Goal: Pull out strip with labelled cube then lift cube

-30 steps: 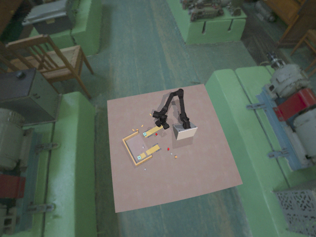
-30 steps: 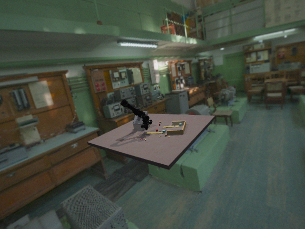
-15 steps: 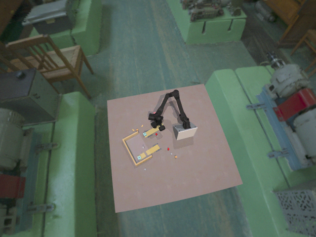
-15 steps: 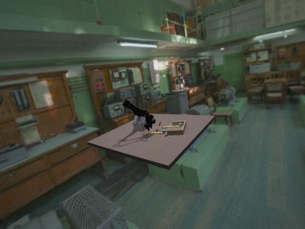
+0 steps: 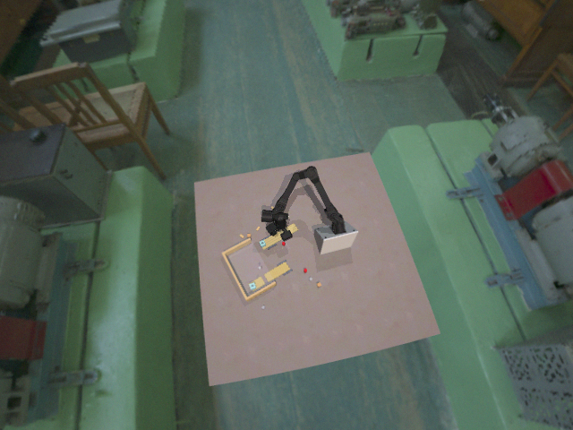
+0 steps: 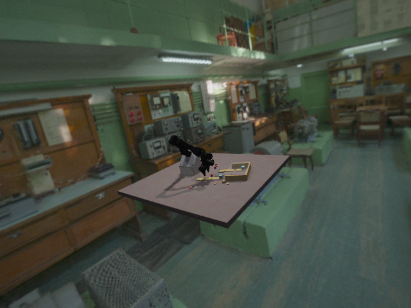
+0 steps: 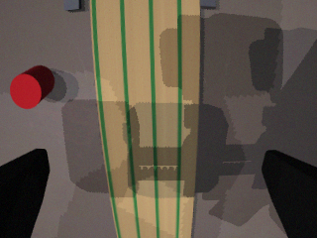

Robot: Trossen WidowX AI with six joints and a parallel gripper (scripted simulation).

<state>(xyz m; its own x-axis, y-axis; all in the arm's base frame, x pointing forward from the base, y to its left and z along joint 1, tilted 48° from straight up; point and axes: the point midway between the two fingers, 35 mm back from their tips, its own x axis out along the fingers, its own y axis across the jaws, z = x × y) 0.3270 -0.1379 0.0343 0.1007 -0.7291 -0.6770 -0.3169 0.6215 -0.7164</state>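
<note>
My gripper tip is now 2 cm short of the tan strip, 1 cm to the right of it and 5 cm above it. Round my gripper tip: pink piece (2 cm behind, 21 cm to the right, 5 cm below).
</note>
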